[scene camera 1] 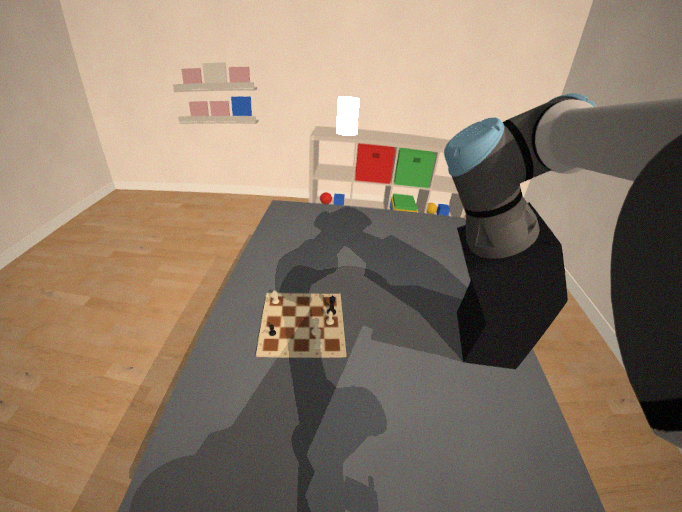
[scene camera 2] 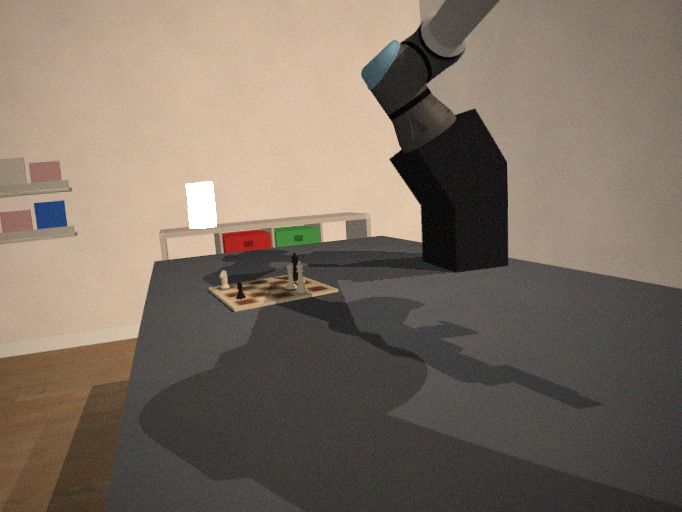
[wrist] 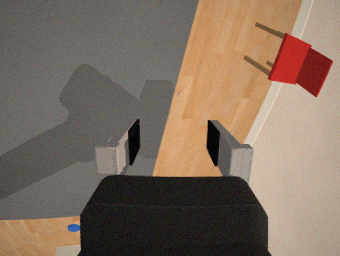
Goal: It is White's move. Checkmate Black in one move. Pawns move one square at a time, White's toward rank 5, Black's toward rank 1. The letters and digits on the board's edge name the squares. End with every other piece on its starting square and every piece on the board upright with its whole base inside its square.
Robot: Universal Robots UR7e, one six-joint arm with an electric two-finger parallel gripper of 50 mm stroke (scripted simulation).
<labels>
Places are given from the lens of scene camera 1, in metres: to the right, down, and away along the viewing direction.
chessboard (scene camera 1: 292,318): -0.13, 0.17, 0.78
</labels>
